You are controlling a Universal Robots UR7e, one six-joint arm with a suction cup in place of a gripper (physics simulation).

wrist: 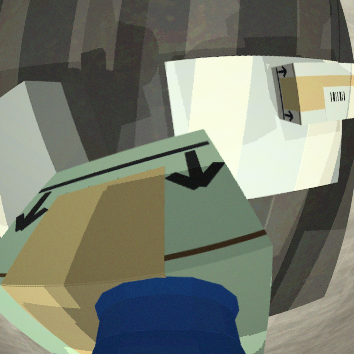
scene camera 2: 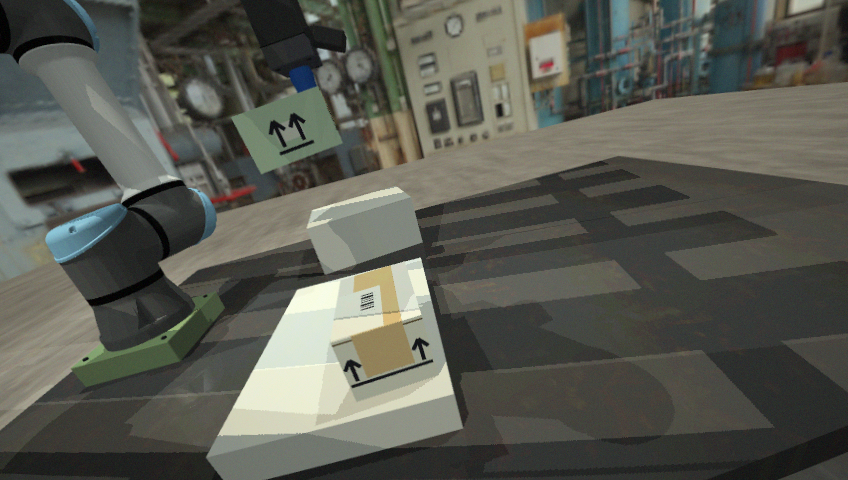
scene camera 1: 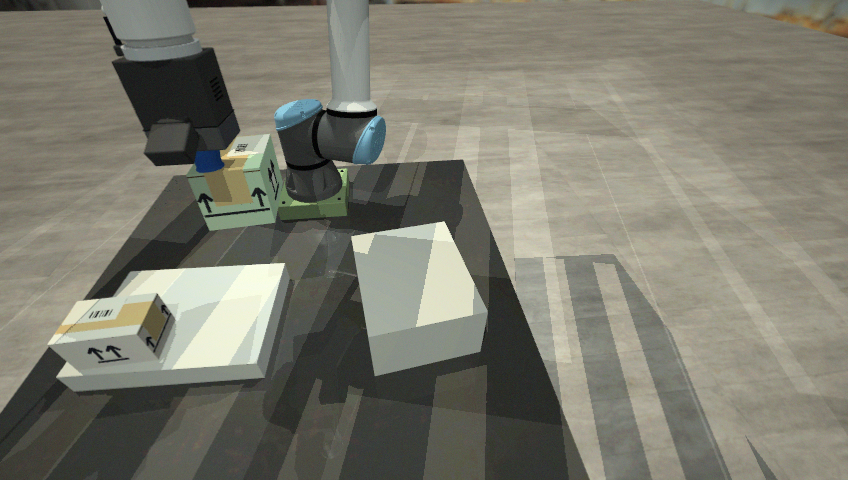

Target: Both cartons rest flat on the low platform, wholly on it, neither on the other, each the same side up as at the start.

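Pixels of known places: end effector, tool point: (wrist: 165, 279) (scene camera 2: 312, 100) (scene camera 1: 213, 176); arm's base, origin of the base link: (scene camera 2: 153, 324) (scene camera 1: 315, 186).
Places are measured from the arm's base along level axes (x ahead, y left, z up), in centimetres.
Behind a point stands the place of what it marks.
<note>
The suction cup (scene camera 1: 208, 161) (scene camera 2: 303, 78) (wrist: 167, 315) is dark blue and is on the top of the green carton (scene camera 1: 241, 220) {z 24.5, x 46.5, y -0.5 cm} (scene camera 2: 321, 118) {z 27.7, x 45.3, y -5.3 cm} (wrist: 225, 205) {z 30.4, x 46.4, y -4.5 cm}, near one edge. The green carton hangs in the air, its arrows pointing up, and shows beyond the low platform (scene camera 1: 226, 315) {z 0.3, x 43.7, y -11.4 cm} (scene camera 2: 267, 380) {z 0.3, x 32.8, y -26.3 cm} (wrist: 215, 100) {z 0.3, x 47.5, y -10.2 cm} in scene camera 1. The white carton (scene camera 1: 113, 342) {z 6.4, x 52.3, y -24.1 cm} (scene camera 2: 386, 297) {z 7.9, x 49.6, y -28.0 cm} (wrist: 310, 95) {z 7.9, x 47.6, y -22.4 cm}, with tan tape, rests flat on the left part of the platform in scene camera 1, arrows up. The green carton's underside is hidden.
A taller pale block (scene camera 1: 416, 279) {z 7.5, x 44.8, y 24.5 cm} (scene camera 2: 374, 237) {z 0.7, x 45.2, y 14.3 cm} (wrist: 30, 130) {z 7.5, x 48.9, y 16.3 cm} stands on the dark table, right of the platform in scene camera 1. The arm's green base plate (scene camera 1: 315, 209) {z -1.6, x 8.6, y 0.8 cm} (scene camera 2: 136, 364) {z -2.7, x 1.6, y -9.0 cm} is at the table's far end in that view, beside the green carton in the picture.
</note>
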